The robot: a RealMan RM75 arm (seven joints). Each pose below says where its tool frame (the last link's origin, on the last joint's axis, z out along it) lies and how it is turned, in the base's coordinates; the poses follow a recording.
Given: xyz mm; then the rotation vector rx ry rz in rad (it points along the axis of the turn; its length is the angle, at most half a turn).
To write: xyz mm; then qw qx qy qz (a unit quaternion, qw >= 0). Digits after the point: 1 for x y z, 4 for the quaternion.
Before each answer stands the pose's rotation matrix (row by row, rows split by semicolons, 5 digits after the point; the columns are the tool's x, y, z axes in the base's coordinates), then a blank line. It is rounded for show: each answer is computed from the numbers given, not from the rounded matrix.
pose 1, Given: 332.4, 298.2, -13.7, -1.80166, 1.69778, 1.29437
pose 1, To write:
-0.13308 -0.91846 -0.37245; -0.60239 -0.22346 0.76629; -0.78703 0.32634 -0.52353

332.4, 298.2, -13.7, 0.1732, -0.6352, 0.5986, 0.4563
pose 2, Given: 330.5, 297.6, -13.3, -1.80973, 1.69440, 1.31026
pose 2, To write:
-0.13402 -0.91270 -0.38603; -0.60324 -0.23392 0.76249; -0.78622 0.33506 -0.51922

330.5, 297.6, -13.3, 0.1680, -0.6362, 0.5957, 0.4606
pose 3, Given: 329.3, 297.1, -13.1, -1.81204, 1.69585, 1.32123
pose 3, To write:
-0.13772 -0.90877 -0.39393; -0.60421 -0.23806 0.76043; -0.78483 0.34274 -0.51630

329.3, 297.1, -13.1, 0.1643, -0.6357, 0.5950, 0.4635
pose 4, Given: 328.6, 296.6, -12.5, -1.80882, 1.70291, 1.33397
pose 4, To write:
-0.14681 -0.90453 -0.40035; -0.60528 -0.23796 0.75961; -0.78236 0.35384 -0.51256

328.6, 296.6, -12.5, 0.1602, -0.6332, 0.5961, 0.4670
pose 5, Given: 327.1, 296.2, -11.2, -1.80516, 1.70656, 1.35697
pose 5, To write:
-0.15814 -0.89722 -0.41229; -0.60383 -0.24250 0.75933; -0.78127 0.36904 -0.50342

327.1, 296.2, -11.2, 0.1549, -0.6300, 0.5956, 0.4736
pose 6, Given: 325.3, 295.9, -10.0, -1.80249, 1.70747, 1.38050
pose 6, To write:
-0.16800 -0.88958 -0.42476; -0.60164 -0.24880 0.75903; -0.78090 0.38307 -0.49341

325.3, 295.9, -10.0, 0.1498, -0.6273, 0.5943, 0.4805
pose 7, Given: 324.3, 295.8, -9.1, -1.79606, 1.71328, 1.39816
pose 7, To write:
-0.17944 -0.88379 -0.43212; -0.60054 -0.24950 0.75967; -0.77920 0.39582 -0.48598

324.3, 295.8, -9.1, 0.1458, -0.6237, 0.5950, 0.4855
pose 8, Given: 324.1, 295.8, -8.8, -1.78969, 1.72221, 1.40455
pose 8, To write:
-0.18817 -0.88144 -0.43319; -0.60161 -0.24519 0.76023; -0.77631 0.40367 -0.48414

324.1, 295.8, -8.8, 0.1436, -0.6207, 0.5973, 0.4871
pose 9, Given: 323.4, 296.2, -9.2, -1.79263, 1.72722, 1.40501
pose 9, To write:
-0.18927 -0.88010 -0.43543; -0.60548 -0.24450 0.75737; -0.77302 0.40699 -0.48661

323.4, 296.2, -9.2, 0.1411, -0.6209, 0.5982, 0.4866
